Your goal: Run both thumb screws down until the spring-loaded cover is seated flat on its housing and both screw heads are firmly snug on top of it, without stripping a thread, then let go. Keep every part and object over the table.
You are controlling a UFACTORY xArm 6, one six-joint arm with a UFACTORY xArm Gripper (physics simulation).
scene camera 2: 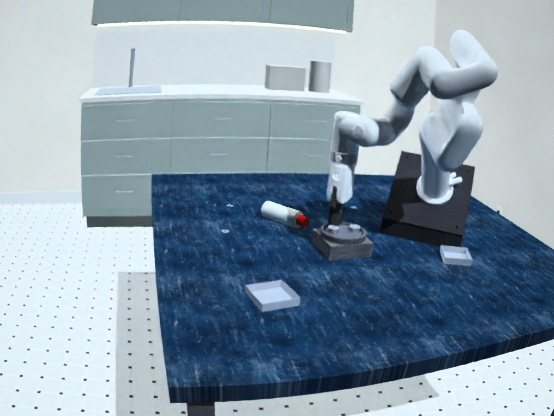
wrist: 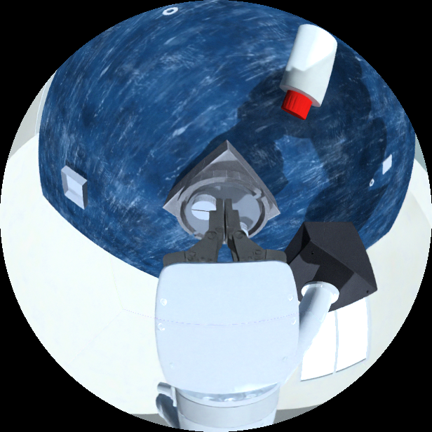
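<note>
The dark square housing stands on the table with the round grey cover in its ring. One pale slotted screw head shows on the cover, and the other screw head stands to its right. In the wrist view, one slotted head is plain left of the fingers, and the other is mostly hidden behind them. My gripper is shut and empty, pointing down close over the cover beside the screw heads. Whether the cover is fully flat cannot be told.
A white bottle with a red cap lies behind left of the housing. A shallow tray stands at the front left and a small tray at the right. The black base block stands behind right.
</note>
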